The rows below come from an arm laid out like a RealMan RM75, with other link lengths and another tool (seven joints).
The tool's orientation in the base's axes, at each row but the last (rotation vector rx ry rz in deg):
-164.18 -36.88 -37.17
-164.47 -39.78 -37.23
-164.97 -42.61 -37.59
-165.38 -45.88 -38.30
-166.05 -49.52 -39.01
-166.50 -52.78 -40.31
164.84 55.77 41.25
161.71 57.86 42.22
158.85 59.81 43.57
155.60 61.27 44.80
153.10 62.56 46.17
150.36 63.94 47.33
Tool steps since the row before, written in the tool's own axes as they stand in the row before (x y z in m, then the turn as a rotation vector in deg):
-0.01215 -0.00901 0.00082 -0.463 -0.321 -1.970
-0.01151 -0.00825 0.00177 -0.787 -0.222 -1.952
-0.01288 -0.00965 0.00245 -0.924 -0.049 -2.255
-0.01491 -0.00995 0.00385 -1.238 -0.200 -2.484
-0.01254 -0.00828 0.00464 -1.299 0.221 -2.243
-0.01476 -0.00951 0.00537 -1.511 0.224 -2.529
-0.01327 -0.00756 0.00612 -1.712 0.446 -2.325
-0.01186 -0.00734 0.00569 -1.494 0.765 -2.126
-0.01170 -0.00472 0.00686 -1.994 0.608 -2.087
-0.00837 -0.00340 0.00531 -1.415 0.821 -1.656
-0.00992 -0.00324 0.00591 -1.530 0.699 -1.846
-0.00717 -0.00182 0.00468 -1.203 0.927 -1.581
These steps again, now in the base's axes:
-0.01352 0.00370 -0.00574 -1.267 -0.317 1.579
-0.01236 0.00299 -0.00648 -1.475 -0.534 1.421
-0.01386 0.00327 -0.00788 -1.616 -0.805 1.638
-0.01500 0.00220 -0.01031 -2.023 -0.866 1.703
-0.01192 0.00132 -0.01017 -1.749 -1.213 1.495
-0.01371 0.00061 -0.01219 -2.020 -1.373 1.663
-0.01095 -0.00084 -0.01225 -1.946 -1.642 1.433
-0.00968 -0.00088 -0.01151 -1.522 -1.738 1.413
-0.00707 -0.00322 -0.01208 -1.919 -1.934 1.130
-0.00453 -0.00264 -0.00907 -1.216 -1.675 1.065
-0.00471 -0.00405 -0.01026 -1.459 -1.678 1.138
-0.00258 -0.00353 -0.00758 -0.988 -1.592 1.138

